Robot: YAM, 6 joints.
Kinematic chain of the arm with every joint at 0, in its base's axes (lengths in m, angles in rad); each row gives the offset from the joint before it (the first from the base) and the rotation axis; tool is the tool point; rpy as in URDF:
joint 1: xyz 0 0 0.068 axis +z
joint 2: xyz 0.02 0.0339 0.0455 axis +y
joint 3: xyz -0.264 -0.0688 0 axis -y
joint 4: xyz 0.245 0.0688 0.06 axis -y
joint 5: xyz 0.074 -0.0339 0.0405 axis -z
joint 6: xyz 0.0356 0 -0.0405 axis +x
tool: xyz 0 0 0 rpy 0 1.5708 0
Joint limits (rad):
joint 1: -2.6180..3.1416
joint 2: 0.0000..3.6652
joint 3: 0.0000..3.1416
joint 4: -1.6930..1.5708
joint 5: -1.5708..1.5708
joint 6: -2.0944..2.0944
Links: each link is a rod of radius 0.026 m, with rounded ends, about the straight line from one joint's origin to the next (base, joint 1, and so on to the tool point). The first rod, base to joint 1, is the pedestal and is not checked.
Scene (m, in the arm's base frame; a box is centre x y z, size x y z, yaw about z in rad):
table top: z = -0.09
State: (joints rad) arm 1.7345 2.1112 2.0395 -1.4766 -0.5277 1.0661
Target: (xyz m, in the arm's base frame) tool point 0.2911 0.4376 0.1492
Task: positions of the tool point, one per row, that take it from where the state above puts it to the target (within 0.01 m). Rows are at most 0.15 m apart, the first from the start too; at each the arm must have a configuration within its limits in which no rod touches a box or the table.
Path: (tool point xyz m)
1: 0.0264 0.4512 0.2387
2: 0.1562 0.4663 0.1957
3: 0.2911 0.4376 0.1492

